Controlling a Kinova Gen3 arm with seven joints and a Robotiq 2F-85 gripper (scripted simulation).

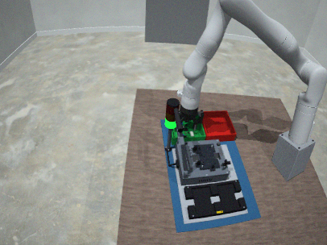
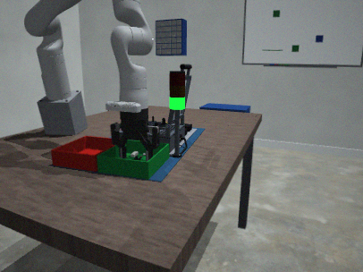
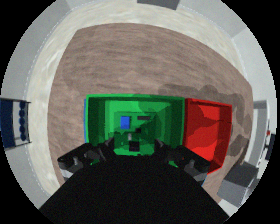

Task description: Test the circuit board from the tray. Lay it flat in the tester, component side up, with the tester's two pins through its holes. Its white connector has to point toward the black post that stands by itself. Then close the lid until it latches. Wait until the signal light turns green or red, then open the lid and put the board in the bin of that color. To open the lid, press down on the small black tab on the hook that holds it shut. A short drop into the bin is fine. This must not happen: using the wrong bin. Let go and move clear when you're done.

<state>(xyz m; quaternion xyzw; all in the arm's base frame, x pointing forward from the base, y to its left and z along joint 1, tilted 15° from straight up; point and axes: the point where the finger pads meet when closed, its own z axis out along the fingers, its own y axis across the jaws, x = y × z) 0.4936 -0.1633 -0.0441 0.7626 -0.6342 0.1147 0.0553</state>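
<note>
Right now the green bin is 10 mm below my hand. From my hand the other things lie so: green circuit board 10 mm below; clear lid 40 mm ahead, 210 mm to the left, 160 mm above; red bin 150 mm behind, 30 mm to the right, 10 mm below.
</note>
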